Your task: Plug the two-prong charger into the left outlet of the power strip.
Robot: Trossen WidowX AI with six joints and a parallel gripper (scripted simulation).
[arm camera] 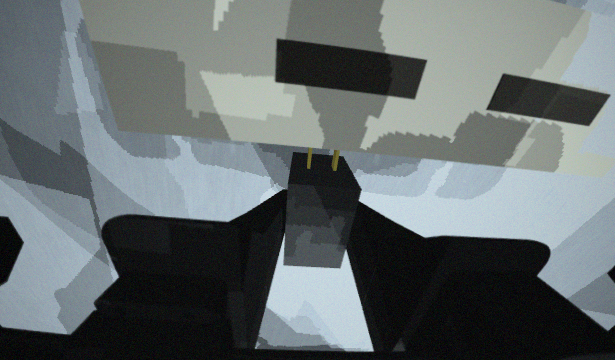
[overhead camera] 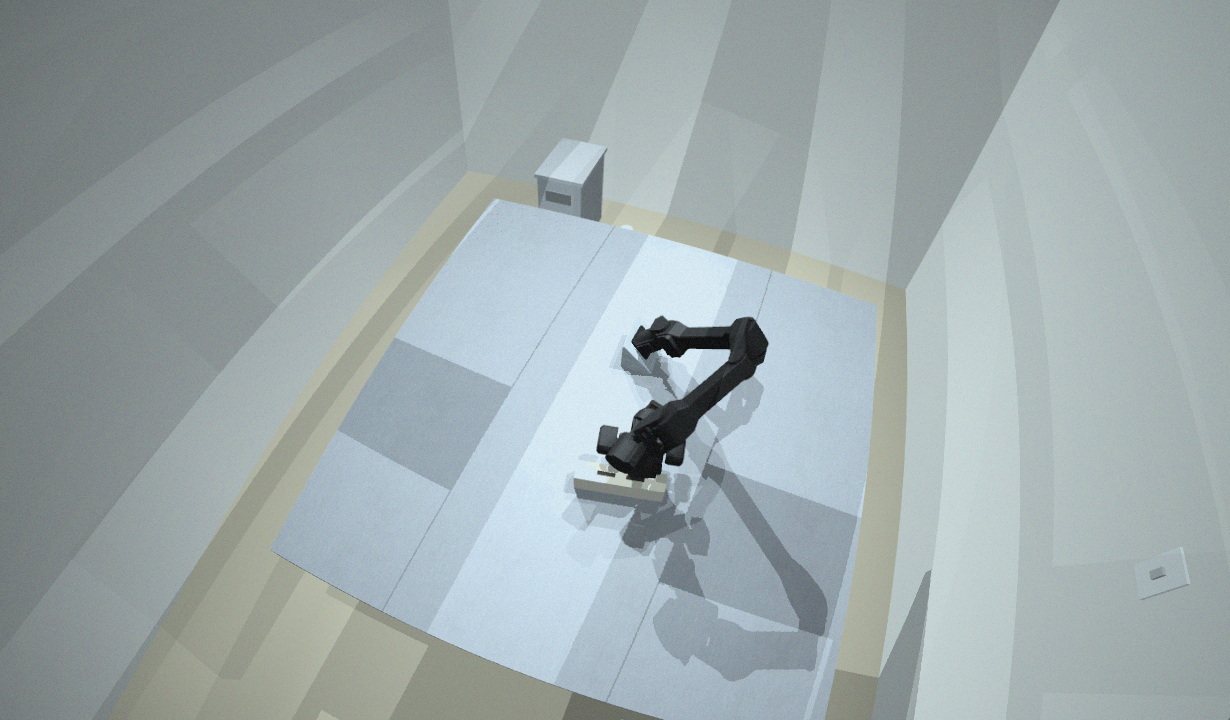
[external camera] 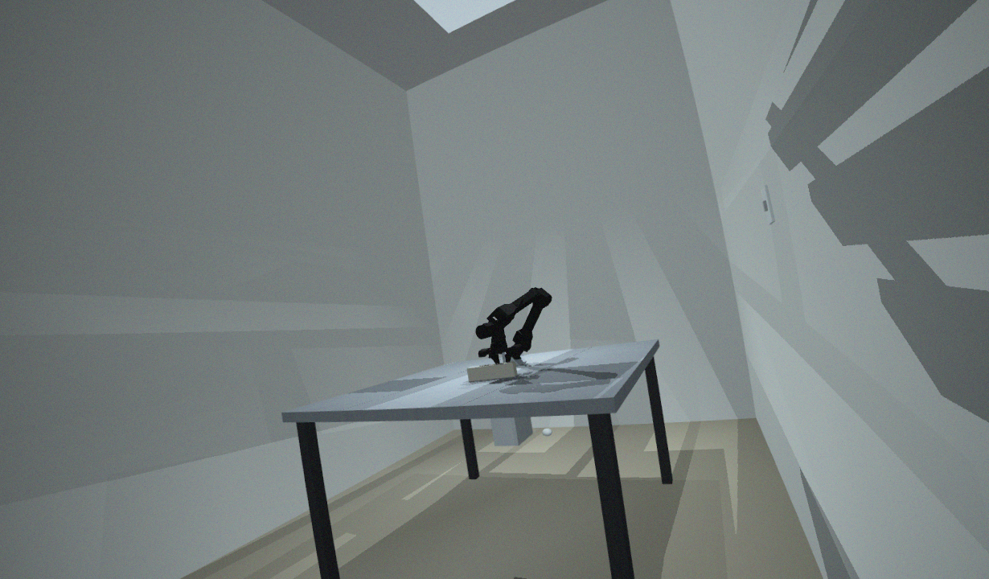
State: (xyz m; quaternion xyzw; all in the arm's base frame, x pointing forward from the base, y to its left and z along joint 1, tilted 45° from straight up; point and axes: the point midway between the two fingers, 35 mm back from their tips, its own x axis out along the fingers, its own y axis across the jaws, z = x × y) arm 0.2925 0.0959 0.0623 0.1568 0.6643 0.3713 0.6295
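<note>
Right now the black two-prong charger is 20 mm ahead of my gripper tip and 10 mm above it.
</note>
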